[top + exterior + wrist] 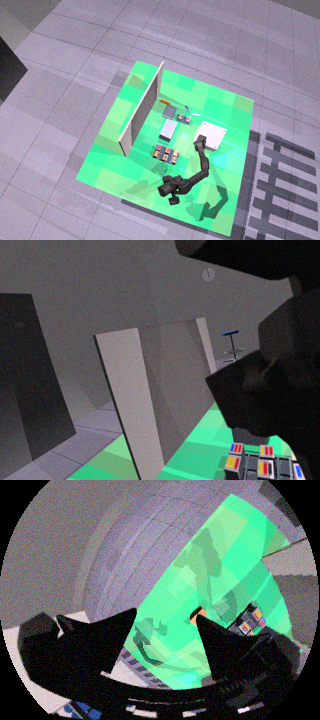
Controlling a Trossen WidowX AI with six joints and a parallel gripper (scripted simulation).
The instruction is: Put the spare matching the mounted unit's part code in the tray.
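Right now my gripper tip is 35 cm to the left of the dark spare, 22 cm above it and 3 cm short of it. Round my gripper tip: orange block 23 cm below, 10 cm to the right, 1 cm behind; then flat dark grey tray 70 cm to the right, 25 cm below, 20 cm ahead; then upright panel 52 cm to the right, 39 cm ahead, 3 cm below.
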